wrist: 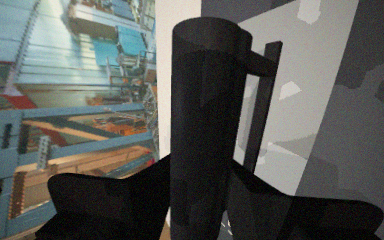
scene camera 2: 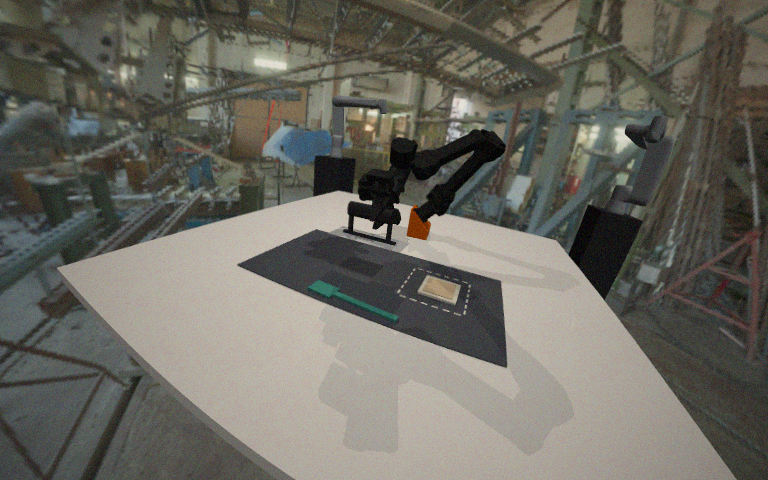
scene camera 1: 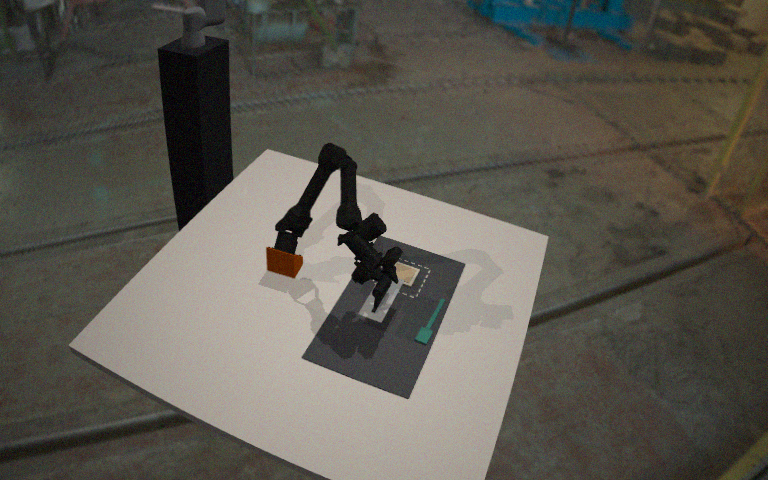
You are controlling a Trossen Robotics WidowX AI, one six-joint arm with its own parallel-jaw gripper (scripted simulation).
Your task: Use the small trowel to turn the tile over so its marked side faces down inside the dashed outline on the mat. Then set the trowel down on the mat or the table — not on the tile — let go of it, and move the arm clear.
Scene:
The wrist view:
my gripper: 200,153
trowel: 256,92, held by my gripper
dark mat: 338,167
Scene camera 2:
my gripper: 372,225
trowel: 357,209
beige square tile: 439,289
dark mat: 373,275
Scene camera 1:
my gripper: 393,284
trowel: 381,298
dark mat: 386,355

